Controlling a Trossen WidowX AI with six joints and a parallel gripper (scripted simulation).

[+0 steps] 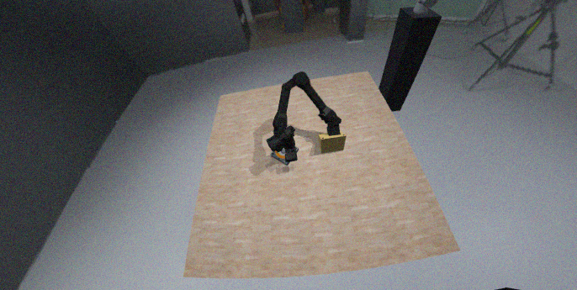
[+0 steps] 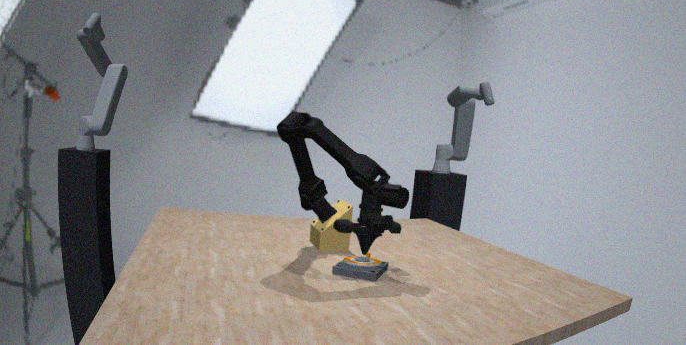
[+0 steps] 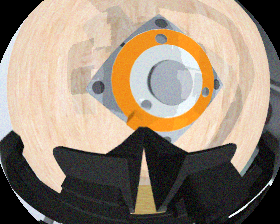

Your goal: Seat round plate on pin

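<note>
Right now the base is 5 cm ahead of my gripper tip, 2 cm to the right of it and 2 cm below it.
</note>
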